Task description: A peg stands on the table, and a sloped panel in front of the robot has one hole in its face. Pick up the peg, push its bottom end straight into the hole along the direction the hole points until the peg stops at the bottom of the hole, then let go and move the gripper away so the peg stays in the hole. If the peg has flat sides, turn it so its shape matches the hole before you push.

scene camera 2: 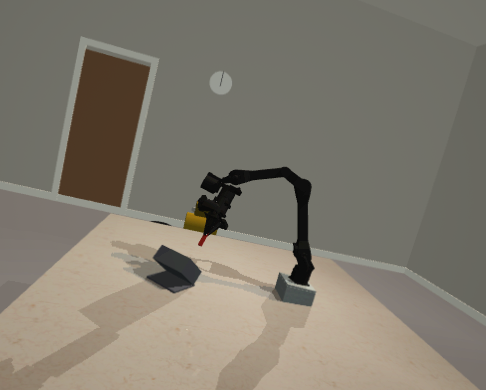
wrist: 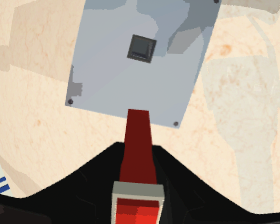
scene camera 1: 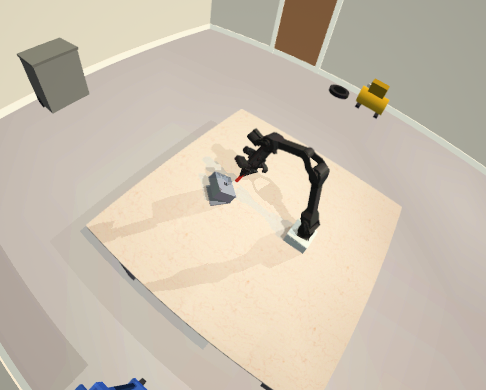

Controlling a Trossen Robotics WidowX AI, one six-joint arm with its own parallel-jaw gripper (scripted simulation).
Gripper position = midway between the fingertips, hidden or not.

My gripper (scene camera 2: 205, 235) carries a red square peg. Further things: a sloped grey panel (scene camera 2: 171, 261).
My gripper is seen too in the wrist view (wrist: 137, 152). The sloped grey panel is seen too in the wrist view (wrist: 102, 79).
